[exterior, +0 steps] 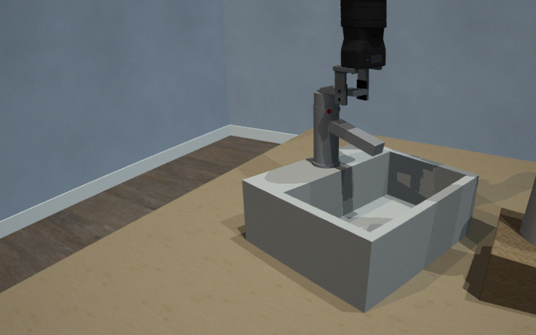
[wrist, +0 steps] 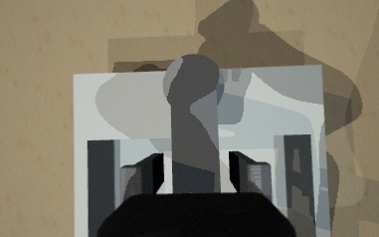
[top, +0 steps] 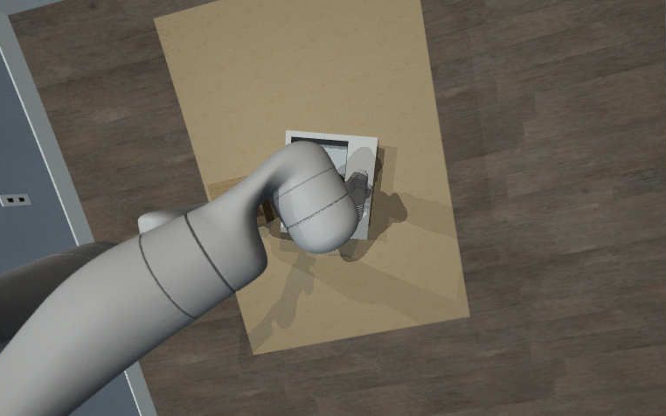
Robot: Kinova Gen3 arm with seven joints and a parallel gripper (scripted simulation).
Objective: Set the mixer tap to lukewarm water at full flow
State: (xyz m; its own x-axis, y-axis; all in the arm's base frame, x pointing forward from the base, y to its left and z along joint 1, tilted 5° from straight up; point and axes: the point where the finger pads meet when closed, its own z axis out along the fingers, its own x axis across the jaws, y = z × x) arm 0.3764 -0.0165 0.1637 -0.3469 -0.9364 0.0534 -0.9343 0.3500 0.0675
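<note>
The flat lever is 2 cm ahead of my hand and 1 cm to the right of it. The rest, counted from my hand: grey square sink 5 cm behind, 2 cm to the left, 23 cm below; grey mixer tap 4 cm ahead, 1 cm to the right, 5 cm below.
</note>
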